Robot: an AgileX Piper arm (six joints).
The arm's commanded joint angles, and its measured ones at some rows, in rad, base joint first. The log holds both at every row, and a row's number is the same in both.
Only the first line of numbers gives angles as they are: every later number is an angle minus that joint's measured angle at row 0.
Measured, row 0:
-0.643 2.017 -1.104 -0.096 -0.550 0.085
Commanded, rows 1 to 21:
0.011 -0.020 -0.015 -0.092 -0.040 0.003
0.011 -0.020 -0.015 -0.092 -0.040 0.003
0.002 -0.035 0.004 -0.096 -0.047 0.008
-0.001 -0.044 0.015 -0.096 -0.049 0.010
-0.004 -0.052 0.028 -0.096 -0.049 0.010
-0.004 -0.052 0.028 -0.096 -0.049 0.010
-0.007 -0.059 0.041 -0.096 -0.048 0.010
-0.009 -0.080 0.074 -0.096 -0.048 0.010
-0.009 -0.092 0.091 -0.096 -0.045 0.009
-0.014 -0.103 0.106 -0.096 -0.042 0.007
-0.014 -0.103 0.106 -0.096 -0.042 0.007
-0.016 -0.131 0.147 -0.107 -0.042 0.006
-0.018 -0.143 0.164 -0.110 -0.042 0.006
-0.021 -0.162 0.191 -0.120 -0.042 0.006
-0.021 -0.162 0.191 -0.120 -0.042 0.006
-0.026 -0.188 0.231 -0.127 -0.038 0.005
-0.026 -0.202 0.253 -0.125 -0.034 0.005
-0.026 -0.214 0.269 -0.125 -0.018 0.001
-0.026 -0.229 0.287 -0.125 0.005 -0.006
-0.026 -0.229 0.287 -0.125 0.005 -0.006
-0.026 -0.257 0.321 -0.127 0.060 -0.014
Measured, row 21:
-0.020 -0.212 0.280 -0.114 0.000 0.003
